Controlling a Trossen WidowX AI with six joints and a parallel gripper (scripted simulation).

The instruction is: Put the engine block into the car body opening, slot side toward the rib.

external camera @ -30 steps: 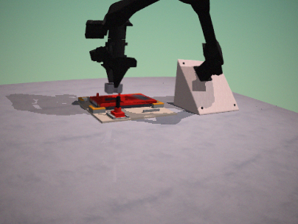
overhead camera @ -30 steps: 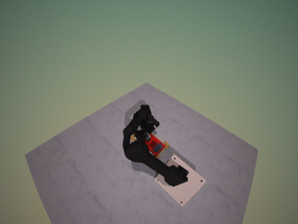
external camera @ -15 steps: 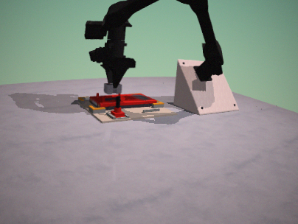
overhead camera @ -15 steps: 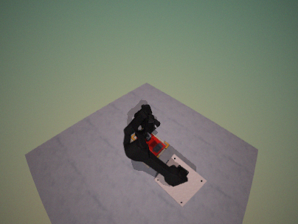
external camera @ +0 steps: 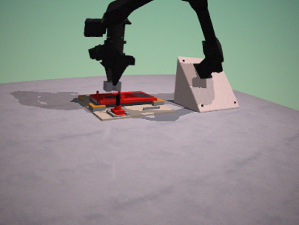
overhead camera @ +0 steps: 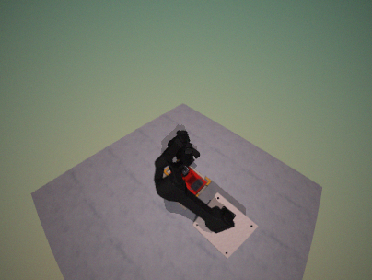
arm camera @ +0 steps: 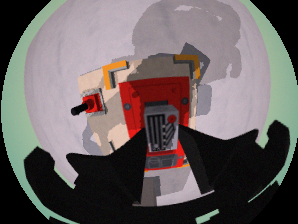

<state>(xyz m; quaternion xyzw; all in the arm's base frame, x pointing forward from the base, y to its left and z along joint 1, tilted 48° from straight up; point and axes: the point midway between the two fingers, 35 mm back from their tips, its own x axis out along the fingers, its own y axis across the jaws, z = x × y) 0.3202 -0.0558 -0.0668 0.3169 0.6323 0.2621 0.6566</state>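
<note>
My gripper tip is 10 mm above the grey engine block. From my gripper tip the other things lie so: tan base plate 50 mm below, 20 mm to the left, 20 mm behind; then black upright peg 120 mm to the left, 40 mm ahead, 30 mm below.
</note>
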